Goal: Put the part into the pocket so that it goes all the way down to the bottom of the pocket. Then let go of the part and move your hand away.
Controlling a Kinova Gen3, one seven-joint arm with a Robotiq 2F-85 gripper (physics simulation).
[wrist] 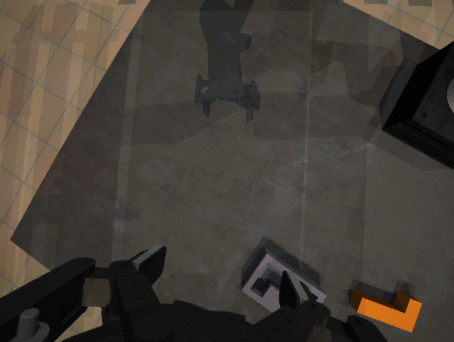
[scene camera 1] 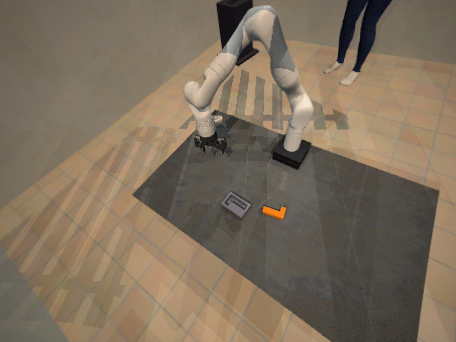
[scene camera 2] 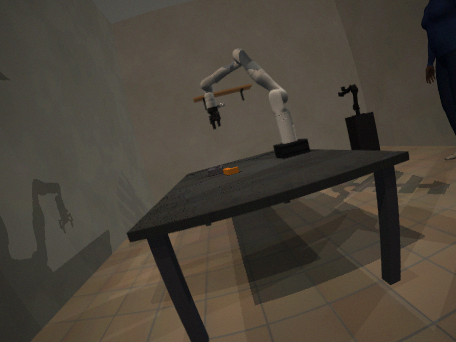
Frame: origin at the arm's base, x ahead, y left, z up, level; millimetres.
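Seen in the pictures: gripper, between the fingertips: [wrist: 221, 271] [scene camera 1: 213, 152] [scene camera 2: 217, 127]; arm's base, origin of its link: [scene camera 1: 291, 145] [scene camera 2: 289, 142].
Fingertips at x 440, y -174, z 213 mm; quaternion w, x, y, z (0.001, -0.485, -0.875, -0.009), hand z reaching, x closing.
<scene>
Offsets run from my fingertips to a thing's top centre. Level surfaces: height alone.
The part, an orange L-shaped block @[dx -64, dy +342, dz -262 mm] [scene camera 1: 273, 213] [scene camera 2: 231, 171] [wrist: 390, 315], lies flat on the dark table. Beside it, a short gap away, is a grey block @[dx +51, dy +172, dz -256 mm] [scene camera 1: 234, 212] [scene camera 2: 215, 171] [wrist: 256, 297] with an L-shaped pocket in its top; the pocket shows empty in scene camera 1. My gripper [scene camera 1: 213, 151] [scene camera 2: 217, 127] [wrist: 221, 271] is open with nothing between its fingers. It points down, high above the table and apart from both objects. In the wrist view the right finger covers part of the grey block, and the part lies to the right of that finger.
The black robot base [scene camera 1: 291, 154] [scene camera 2: 292, 148] [wrist: 425, 115] stands on the dark table @[dz -292 mm] [scene camera 1: 340, 225] [scene camera 2: 300, 172] [wrist: 200, 190]. A dark pedestal [scene camera 1: 232, 25] [scene camera 2: 362, 131] and a person [scene camera 1: 367, 35] [scene camera 2: 445, 65] stand beyond the table. A wooden shelf [scene camera 2: 232, 91] is on the wall.
</scene>
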